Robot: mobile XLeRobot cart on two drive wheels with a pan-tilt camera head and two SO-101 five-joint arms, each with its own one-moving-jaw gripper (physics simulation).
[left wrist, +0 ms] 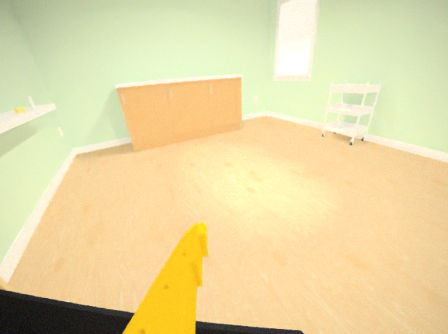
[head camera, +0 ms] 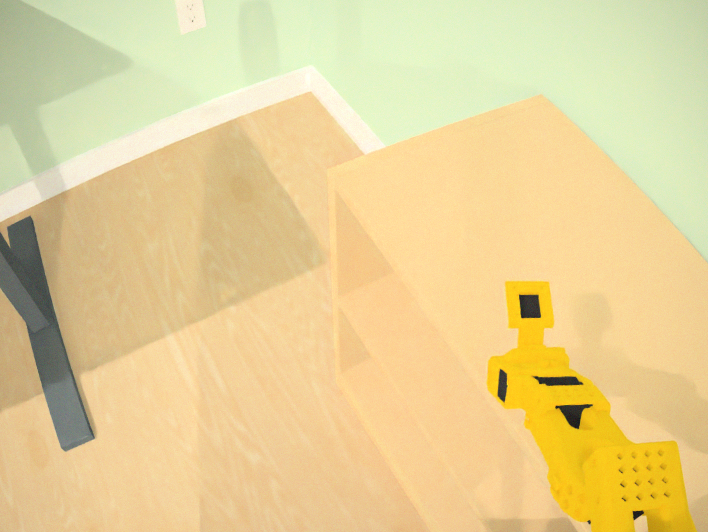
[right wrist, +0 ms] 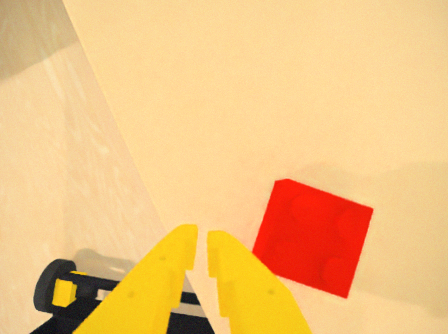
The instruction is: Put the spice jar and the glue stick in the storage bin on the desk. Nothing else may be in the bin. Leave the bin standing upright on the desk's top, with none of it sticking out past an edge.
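Frame: origin at the left arm's base, x ahead, y left, z up, level; metres.
Seen in the pictures: left hand, its tool point: (left wrist: 206, 234); right hand, its tool point: (head camera: 504, 362) (right wrist: 196, 241).
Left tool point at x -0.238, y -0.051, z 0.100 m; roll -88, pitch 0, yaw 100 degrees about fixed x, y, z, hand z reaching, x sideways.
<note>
Offsets run from my left tool point to a thing's top centre. Level surfaces: height alone.
The spice jar, the glue stick and the storage bin cannot be made out in these views. My right gripper (right wrist: 202, 232) is shut with nothing between its jaws, with a thin gap showing between the tips. It is over the edge of a wooden shelf unit's top @(dz -0.264 m) (head camera: 457, 200) (right wrist: 200, 100), beside a red studded block @(dx +0.582, dy -0.271, dz -0.241 m) (right wrist: 315, 240). The block lies to the right of the jaws and is partly overlapped by the right-hand jaw in the picture. In the head view my right arm (head camera: 572, 388) hides the jaw tips. My left gripper (left wrist: 202, 230) is open, with one notched jaw showing, pointing out over the floor.
Grey crossed legs (head camera: 62, 388) stand at the left of the head view. In the left wrist view, an orange cabinet (left wrist: 185, 112) and a white cart (left wrist: 350, 109) stand far off. A white wall shelf (left wrist: 25, 119) holds a small yellow thing @(dx -1.020, dy -1.570, dz -0.040 m) (left wrist: 20, 110) and a white one (left wrist: 32, 103).
</note>
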